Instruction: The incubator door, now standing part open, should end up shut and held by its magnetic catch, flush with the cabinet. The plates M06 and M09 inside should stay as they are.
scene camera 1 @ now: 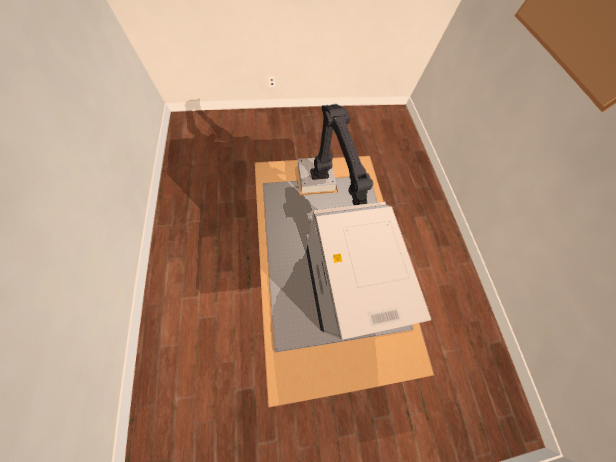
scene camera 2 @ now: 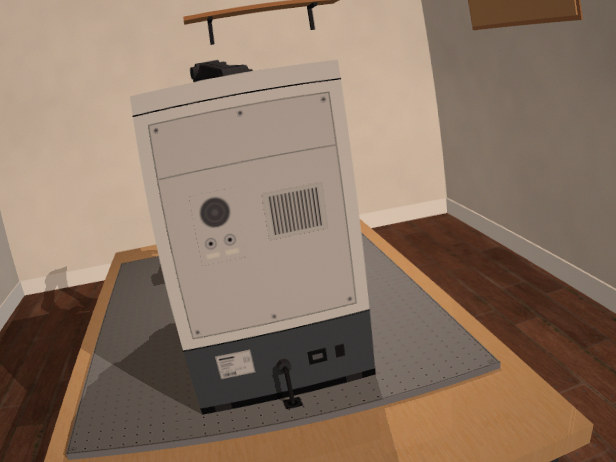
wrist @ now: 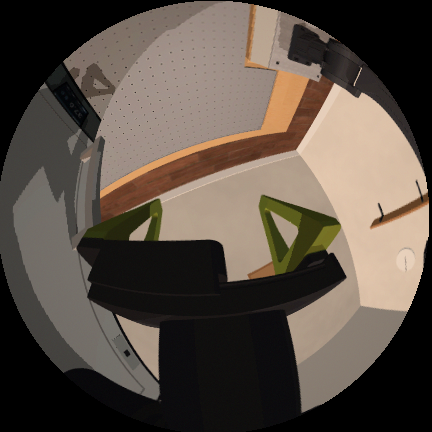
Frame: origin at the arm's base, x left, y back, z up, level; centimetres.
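Where they show: gripper, fingertip midpoint: [wrist: 210, 201]; arm's base, origin of the base link: [scene camera 1: 319, 174].
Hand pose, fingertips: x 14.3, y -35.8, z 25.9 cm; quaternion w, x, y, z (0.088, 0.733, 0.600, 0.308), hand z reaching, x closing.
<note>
Each offset is from my fingertips to the top centre of the thing. "*": to the spot under its first point. Level surfaces: height alone.
The incubator cabinet @(dx -16.8, dy -38.5, dz +22.2 cm) [scene camera 1: 375, 300] [scene camera 2: 255, 280] stands with its back to scene camera 2. In scene camera 1 its door @(* dx -16.9, dy -16.0, dz +19.2 cm) [scene camera 1: 350, 209] is a thin pale strip along the front edge, nearly parallel to it; whether it is flush or caught by the magnet I cannot tell. In the wrist view the door [wrist: 42, 250] fills the left side, with its upright handle @(* dx -3.9, dy -10.2, dz -4.6 cm) [wrist: 91, 190]. My gripper [wrist: 210, 201] is open and empty in front of the door, its left finger close to the handle's lower end; contact is unclear. Plates M06 and M09 are hidden inside.
The arm's base [scene camera 1: 317, 185] stands on the table @(dz -34.2 cm) [scene camera 1: 325, 370] in front of the cabinet. A grey perforated board @(dz -32.8 cm) [scene camera 1: 287, 335] [scene camera 2: 425, 325] [wrist: 190, 75] lies under the cabinet. A lit display panel @(* dx -9.7, dy -15.9, dz -25.8 cm) [wrist: 73, 104] shows below the door. A wall shelf [scene camera 2: 260, 11] [wrist: 400, 212] hangs beyond the arm.
</note>
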